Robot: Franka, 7 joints.
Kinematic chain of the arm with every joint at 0, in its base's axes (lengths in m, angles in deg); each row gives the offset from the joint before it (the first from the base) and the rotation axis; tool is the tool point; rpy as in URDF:
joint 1: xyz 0 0 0.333 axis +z
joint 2: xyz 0 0 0 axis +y
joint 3: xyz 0 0 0.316 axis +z
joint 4: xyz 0.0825 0 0 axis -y
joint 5: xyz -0.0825 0 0.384 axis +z
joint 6: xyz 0 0 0 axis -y
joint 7: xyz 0.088 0 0 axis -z
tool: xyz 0 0 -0.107 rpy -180 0 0
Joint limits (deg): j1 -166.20..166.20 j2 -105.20..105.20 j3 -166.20..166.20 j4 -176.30..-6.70 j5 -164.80..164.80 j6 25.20..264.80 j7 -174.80..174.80
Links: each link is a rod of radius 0.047 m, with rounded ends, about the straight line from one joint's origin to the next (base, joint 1, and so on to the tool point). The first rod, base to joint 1, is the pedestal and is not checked.
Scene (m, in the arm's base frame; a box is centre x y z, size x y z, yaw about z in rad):
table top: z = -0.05
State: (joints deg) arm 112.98 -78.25 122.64 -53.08 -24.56 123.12 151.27
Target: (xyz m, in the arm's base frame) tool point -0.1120 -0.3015 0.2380
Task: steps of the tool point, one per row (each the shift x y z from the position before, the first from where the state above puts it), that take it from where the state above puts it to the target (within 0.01 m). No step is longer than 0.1 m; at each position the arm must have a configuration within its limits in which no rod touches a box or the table.
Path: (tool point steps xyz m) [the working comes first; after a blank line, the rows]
Joints at the target: 155.33 -63.31 113.17 -137.09 -16.50 64.42 151.27
Straight joint move there: clear.

1: -0.0204 0.0562 -0.0193
2: -0.0143 0.0718 -0.0108
3: -0.0067 0.0838 -0.0027
4: 0.0017 0.0923 0.0051
5: 0.0100 0.0965 0.0121
6: 0.0174 0.0966 0.0189

